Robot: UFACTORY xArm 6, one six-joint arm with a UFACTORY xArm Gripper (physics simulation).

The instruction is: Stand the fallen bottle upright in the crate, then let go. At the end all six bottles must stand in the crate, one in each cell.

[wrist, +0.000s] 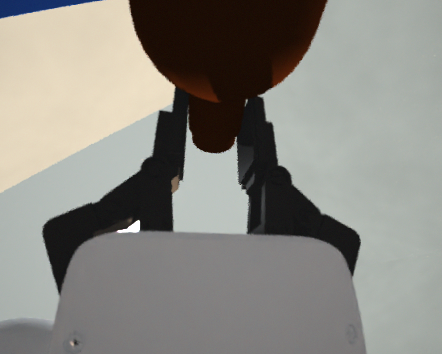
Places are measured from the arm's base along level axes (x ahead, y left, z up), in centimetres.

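Where they show: gripper, between the fingertips: [215, 109].
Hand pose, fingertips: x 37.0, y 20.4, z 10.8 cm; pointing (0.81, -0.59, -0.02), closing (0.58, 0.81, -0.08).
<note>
Each offset is from my fingertips to the top centre of the thing. "pt": to the spot under its first point.
A dark brown bottle @(dz +2.1, dx +0.4, dy -1.3 cm) [227, 45] fills the top middle of the wrist view, its wide body running out of the top edge. Its narrow neck @(dz +1.2, dx -0.1, dy -0.1 cm) [215, 125] points down in the picture, toward the gripper's palm. My gripper [215, 109] is shut on the neck, with one black finger on each side of it. The neck's rounded end shows between the fingers. The far end of the bottle is out of view. The crate and the other bottles cannot be made out in this view.
A cream-coloured surface [65, 80] lies at the upper left, with a slanting edge against a pale grey-green surface [370, 140]. A strip of blue @(pt dz +1.7, dx -0.4, dy -15.6 cm) [35, 6] shows in the top left corner. A grey rounded shape [25, 335] shows at the bottom left.
</note>
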